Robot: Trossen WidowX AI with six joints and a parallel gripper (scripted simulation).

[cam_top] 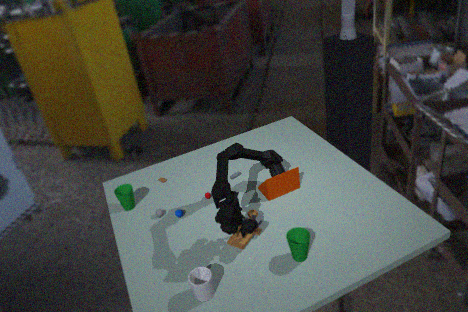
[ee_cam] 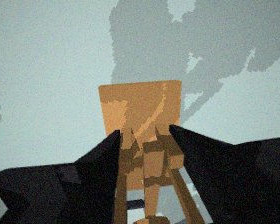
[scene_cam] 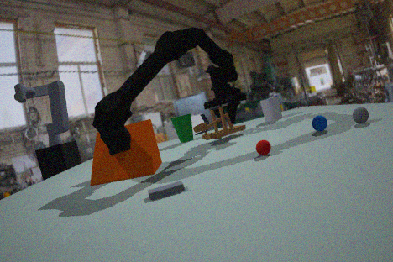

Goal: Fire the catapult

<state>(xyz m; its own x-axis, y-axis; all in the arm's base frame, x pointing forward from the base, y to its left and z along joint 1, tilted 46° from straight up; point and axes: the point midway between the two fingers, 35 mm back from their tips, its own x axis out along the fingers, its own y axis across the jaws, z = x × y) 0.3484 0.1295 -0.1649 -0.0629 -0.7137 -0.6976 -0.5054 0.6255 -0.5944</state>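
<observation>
My gripper tip is 38 cm to the left of the red ball, 3 cm above it and 1 cm past it. Also, from my gripper tip: wooden catapult 6 cm behind, 3 cm to the right, 2 cm above; white mug 24 cm ahead, 15 cm to the left, 2 cm below; blue ball 34 cm to the right, 17 cm ahead, 3 cm below.
</observation>
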